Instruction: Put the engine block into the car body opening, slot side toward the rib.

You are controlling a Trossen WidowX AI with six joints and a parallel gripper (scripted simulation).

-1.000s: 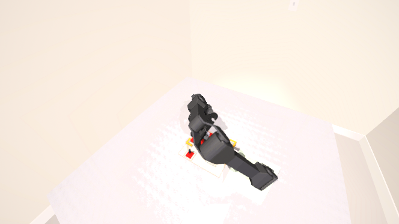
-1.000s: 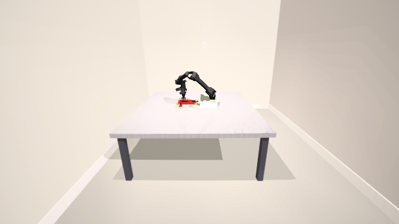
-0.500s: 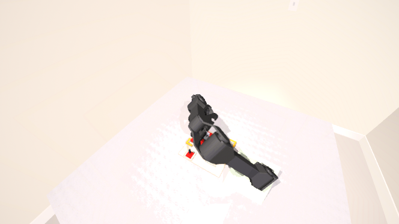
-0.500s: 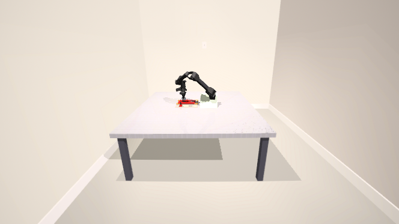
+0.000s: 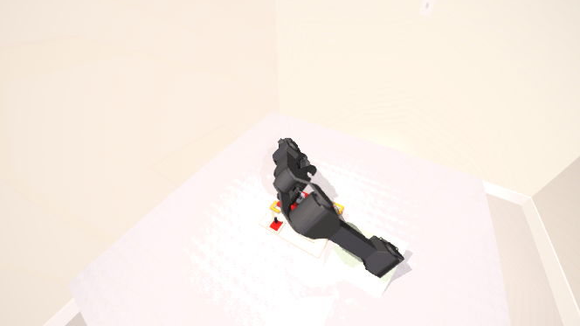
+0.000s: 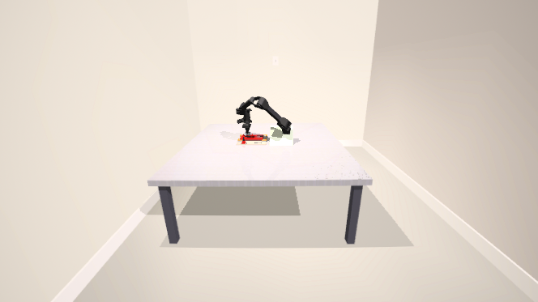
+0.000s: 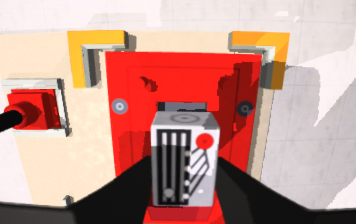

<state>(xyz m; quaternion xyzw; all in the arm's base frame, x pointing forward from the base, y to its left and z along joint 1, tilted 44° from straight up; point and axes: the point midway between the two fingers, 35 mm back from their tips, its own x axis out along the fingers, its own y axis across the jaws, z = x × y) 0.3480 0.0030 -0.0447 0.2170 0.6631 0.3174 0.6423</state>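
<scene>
The base plate lies 4 cm behind my gripper tip, 2 cm to the left of it and 5 cm below it. The rest, counted from my gripper tip: engine block: 1 cm below; then black peg: 13 cm to the left, 2 cm below.
</scene>
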